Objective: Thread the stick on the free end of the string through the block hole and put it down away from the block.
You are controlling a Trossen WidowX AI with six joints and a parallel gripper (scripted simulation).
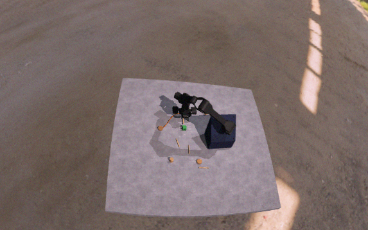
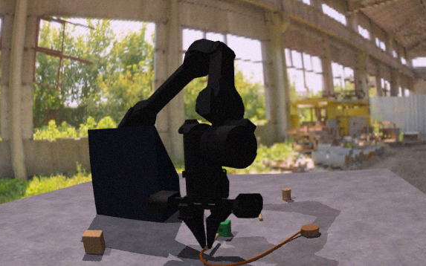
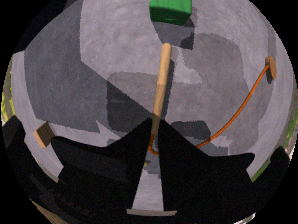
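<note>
The green block is 110 mm to the left of my gripper tip and 10 mm ahead of it. The rest, counted from my gripper tip: round wooden button 200 mm ahead, 90 mm to the left, 10 mm below; then short wooden cylinder 390 mm to the left, 160 mm ahead; then wooden block 210 mm behind, 40 mm to the right.
</note>
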